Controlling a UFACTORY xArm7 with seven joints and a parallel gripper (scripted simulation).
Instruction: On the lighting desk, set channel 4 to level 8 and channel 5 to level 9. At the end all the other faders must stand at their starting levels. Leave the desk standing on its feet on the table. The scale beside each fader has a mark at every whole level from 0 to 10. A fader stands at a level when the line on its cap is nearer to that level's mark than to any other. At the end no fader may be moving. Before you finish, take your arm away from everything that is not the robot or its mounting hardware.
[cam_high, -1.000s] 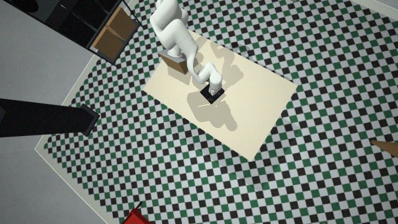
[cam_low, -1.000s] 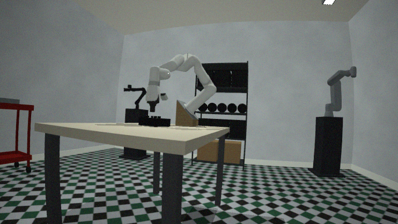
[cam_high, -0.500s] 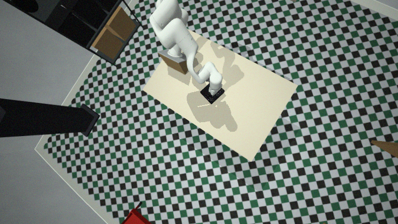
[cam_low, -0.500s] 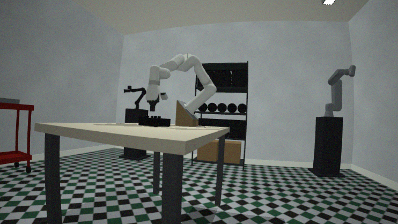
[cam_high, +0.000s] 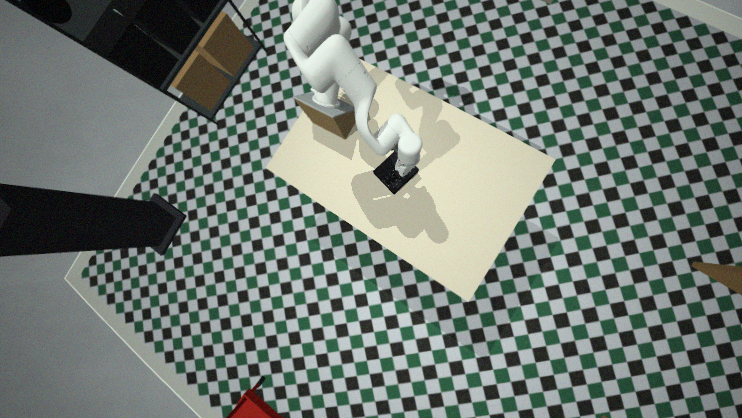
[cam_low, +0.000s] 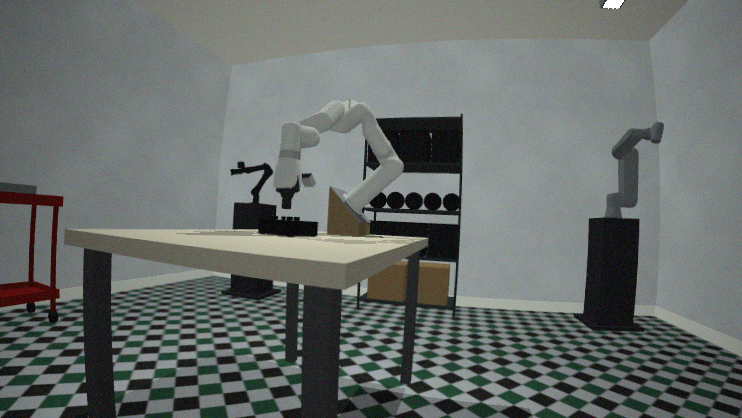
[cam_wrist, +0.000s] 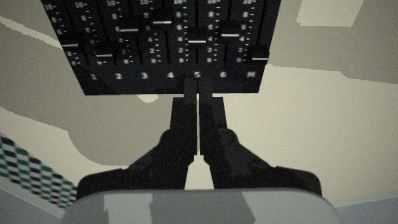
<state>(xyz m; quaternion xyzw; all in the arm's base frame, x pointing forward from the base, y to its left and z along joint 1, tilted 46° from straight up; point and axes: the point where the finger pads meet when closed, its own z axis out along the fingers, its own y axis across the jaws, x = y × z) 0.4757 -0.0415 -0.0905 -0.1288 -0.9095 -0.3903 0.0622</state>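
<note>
Right now my hand is 5 cm above the channel 5 fader cap, 2 cm past it and 1 cm to the right of it. From my hand the other things lie so: channel 1 cap: 8 cm to the right, 5 cm below, 5 cm behind; then channel 4 fader cap: 5 cm below, 4 cm behind, 1 cm to the right; then channel 3 fader cap: 5 cm below, 4 cm behind, 3 cm to the right.
</note>
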